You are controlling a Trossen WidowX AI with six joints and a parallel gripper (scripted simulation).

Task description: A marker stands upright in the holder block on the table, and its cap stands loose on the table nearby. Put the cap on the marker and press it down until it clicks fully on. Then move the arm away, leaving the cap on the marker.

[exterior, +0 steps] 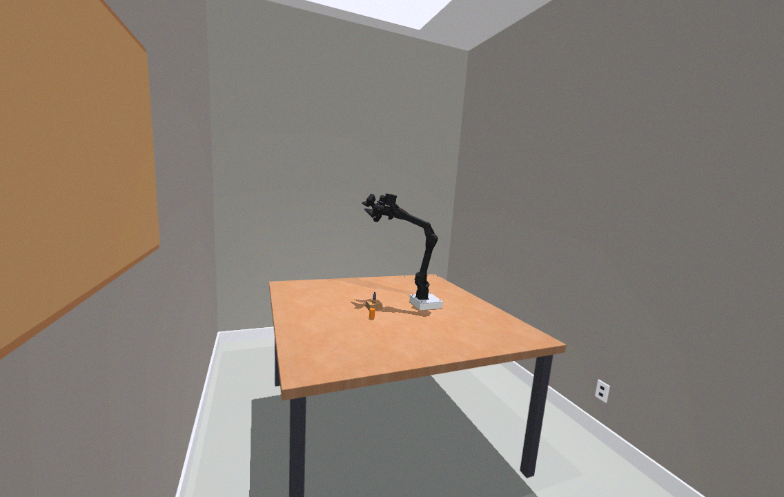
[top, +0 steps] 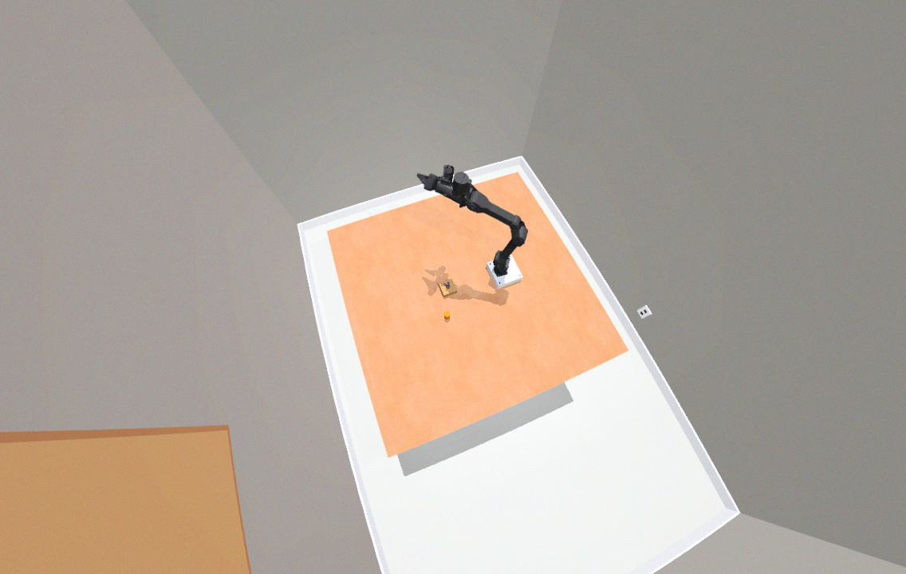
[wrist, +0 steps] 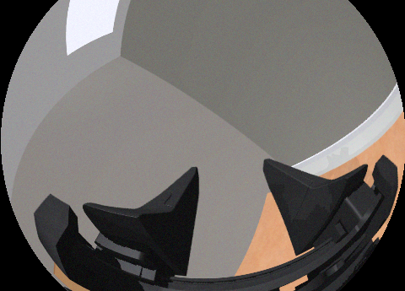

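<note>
The orange cap is 54 cm below my gripper tip, 44 cm to the left of it and 2 cm ahead of it.
</note>
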